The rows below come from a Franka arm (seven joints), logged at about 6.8 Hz.
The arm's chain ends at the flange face. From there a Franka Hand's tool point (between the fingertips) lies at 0.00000 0.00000 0.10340 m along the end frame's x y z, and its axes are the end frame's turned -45 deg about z.
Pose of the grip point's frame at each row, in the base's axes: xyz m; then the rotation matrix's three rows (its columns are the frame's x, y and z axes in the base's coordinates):
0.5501 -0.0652 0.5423; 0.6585 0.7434 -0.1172; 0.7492 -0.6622 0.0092; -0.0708 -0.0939 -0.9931
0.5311 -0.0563 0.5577; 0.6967 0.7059 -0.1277; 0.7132 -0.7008 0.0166; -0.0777 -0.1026 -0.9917
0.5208 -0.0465 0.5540; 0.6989 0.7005 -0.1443; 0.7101 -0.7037 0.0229; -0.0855 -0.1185 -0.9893
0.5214 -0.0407 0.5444; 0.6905 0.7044 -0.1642; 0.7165 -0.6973 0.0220; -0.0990 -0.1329 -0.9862
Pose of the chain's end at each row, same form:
0.5622 -0.0662 0.6450; 0.9913 0.0600 -0.1172; 0.0615 -0.9980 0.0092; -0.1165 -0.0163 -0.9931
0.5443 -0.0580 0.6602; 0.9918 0.0065 -0.1277; 0.0088 -0.9998 0.0166; -0.1275 -0.0176 -0.9917
0.5357 -0.0489 0.6563; 0.9895 0.0011 -0.1443; 0.0045 -0.9997 0.0229; -0.1442 -0.0233 -0.9893
0.5384 -0.0430 0.6464; 0.9863 0.0098 -0.1642; 0.0136 -0.9997 0.0220; -0.1640 -0.0240 -0.9862

